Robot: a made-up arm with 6 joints.
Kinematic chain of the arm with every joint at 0, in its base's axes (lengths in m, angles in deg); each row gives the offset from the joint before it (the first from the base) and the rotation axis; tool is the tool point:
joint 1: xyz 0 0 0.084 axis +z
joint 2: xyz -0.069 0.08 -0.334 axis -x
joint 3: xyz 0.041 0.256 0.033 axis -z
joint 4: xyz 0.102 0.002 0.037 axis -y
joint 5: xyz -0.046 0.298 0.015 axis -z
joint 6: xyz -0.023 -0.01 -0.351 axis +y
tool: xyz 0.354 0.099 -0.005
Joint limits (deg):
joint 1: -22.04..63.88
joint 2: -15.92..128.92
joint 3: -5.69..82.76
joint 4: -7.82..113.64
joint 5: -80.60..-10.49
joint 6: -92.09..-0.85
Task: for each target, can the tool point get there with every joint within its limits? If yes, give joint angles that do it. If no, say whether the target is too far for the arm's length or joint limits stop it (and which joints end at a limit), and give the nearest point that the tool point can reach.
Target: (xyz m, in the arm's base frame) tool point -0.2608 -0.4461 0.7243
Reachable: no: joint limits stop it (at a limit: joint 1, joint 2, joint 3, joint 4, joint 5, joint 6) | nearest point 0.4094 -0.2001 0.1817 | short by 0.897 m
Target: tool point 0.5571 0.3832 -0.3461
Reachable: yes | joints 14.94 14.62 63.42 31.67 -34.35 -14.52
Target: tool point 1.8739 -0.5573 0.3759
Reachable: no: too far | nearest point 0.7883 -0.0160 0.0043 | short by 1.269 m
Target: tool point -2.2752 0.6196 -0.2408
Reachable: no: too far | nearest point -0.9540 0.3407 -0.2475 | short by 1.350 m
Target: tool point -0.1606 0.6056 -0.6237
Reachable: yes | joints 37.02 40.62 21.98 86.84 -43.18 -68.97
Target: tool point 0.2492 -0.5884 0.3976
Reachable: no: joint limits stop it (at a limit: joint 1, joint 2, joint 3, joint 5, joint 6) | nearest point 0.3989 -0.2461 0.1278 | short by 0.461 m
